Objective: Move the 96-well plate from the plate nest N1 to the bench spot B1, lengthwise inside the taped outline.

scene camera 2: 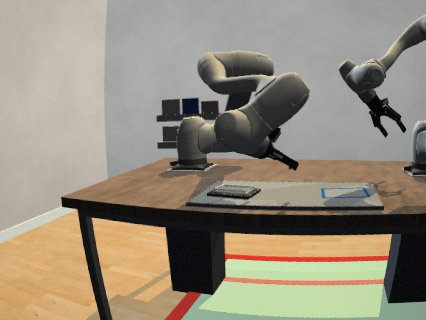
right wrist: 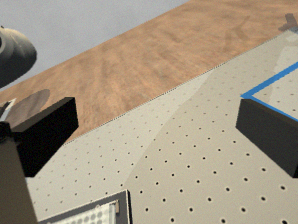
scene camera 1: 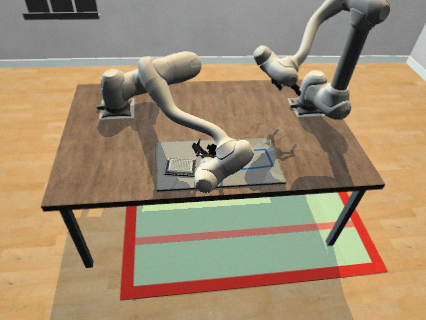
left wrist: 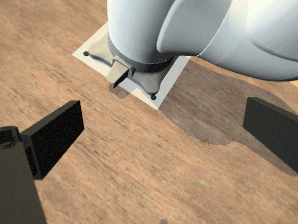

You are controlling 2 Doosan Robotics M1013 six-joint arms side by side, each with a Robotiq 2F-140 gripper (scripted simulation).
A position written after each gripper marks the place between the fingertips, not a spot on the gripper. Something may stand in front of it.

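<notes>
Robot arm base plate point(left wrist: 172, 75), visible. Left gripper point(left wrist: 163, 113), visible. Right gripper point(right wrist: 157, 112), likewise.
</notes>
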